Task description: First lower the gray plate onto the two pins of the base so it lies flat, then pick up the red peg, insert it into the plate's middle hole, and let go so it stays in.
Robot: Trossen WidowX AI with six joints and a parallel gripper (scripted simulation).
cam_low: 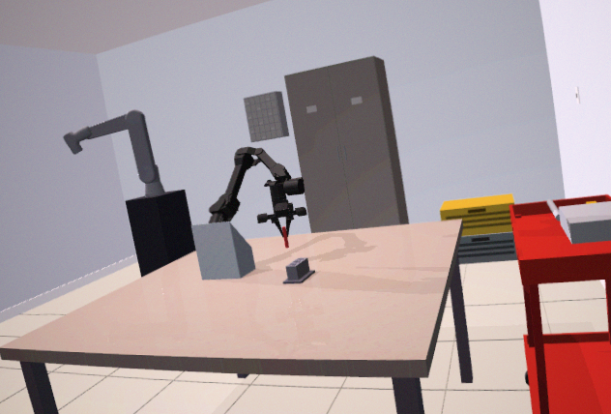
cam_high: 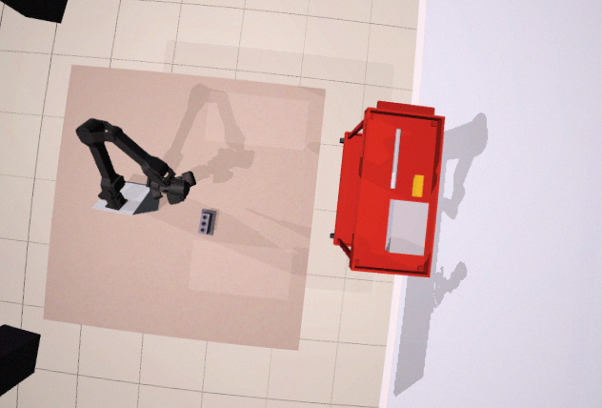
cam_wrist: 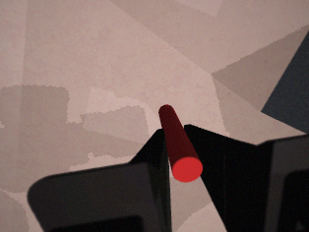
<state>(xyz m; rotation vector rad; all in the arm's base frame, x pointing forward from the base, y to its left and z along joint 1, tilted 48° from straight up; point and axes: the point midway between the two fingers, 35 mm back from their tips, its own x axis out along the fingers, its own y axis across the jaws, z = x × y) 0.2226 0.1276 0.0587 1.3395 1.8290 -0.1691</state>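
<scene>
Right now the gray plate is 15 cm to the right of my gripper tip, 12 cm ahead of it and 7 cm below it. Also, from my gripper tip: red peg: right at my gripper tip; dark base: 15 cm to the right, 12 cm ahead, 10 cm below.
</scene>
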